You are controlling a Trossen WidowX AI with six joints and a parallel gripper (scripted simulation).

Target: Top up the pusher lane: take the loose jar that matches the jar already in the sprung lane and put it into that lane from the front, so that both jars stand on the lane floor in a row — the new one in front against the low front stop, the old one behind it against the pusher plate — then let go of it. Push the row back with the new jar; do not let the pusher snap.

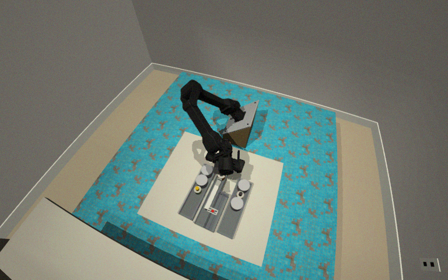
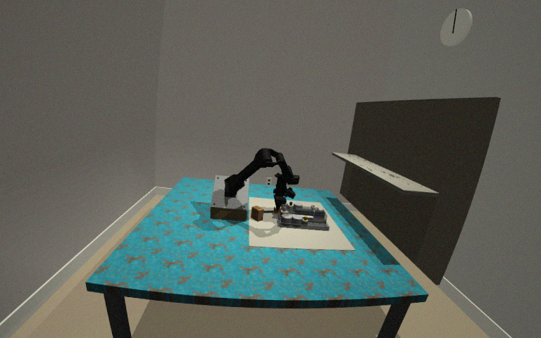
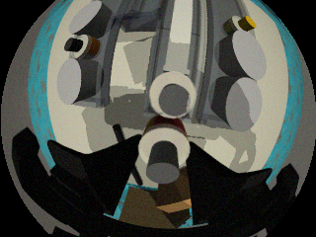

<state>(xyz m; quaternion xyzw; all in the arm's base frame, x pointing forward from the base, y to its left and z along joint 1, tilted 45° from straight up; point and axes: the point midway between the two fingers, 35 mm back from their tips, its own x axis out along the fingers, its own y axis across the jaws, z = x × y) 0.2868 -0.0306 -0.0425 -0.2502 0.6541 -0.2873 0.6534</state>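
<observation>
Right now the black rod is 8 cm behind my gripper tip, 6 cm to the left of it and 5 cm below it. Also, from my gripper tip: red dot 23 cm ahead, 2 cm to the left, 1 cm above; then brown block 12 cm behind, 4 cm to the right, 2 cm below.
</observation>
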